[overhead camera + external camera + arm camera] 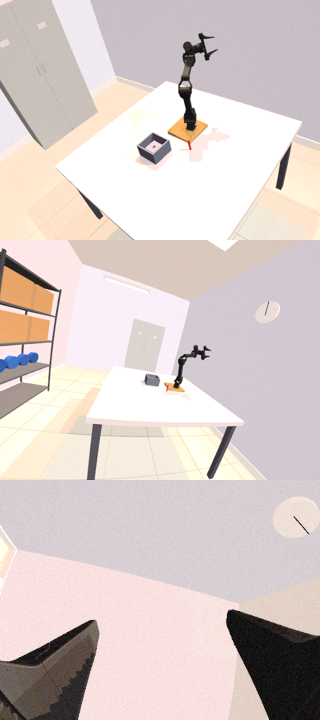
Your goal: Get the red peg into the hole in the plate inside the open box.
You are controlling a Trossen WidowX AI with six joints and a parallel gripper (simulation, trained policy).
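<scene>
Now: the red peg 49 cm ahead of my gripper tip, 1 cm to the right of it and 51 cm below it. Also, from my gripper tip: plate: 61 cm ahead, 22 cm to the right, 50 cm below; then grey box: 61 cm ahead, 22 cm to the right, 52 cm below.
</scene>
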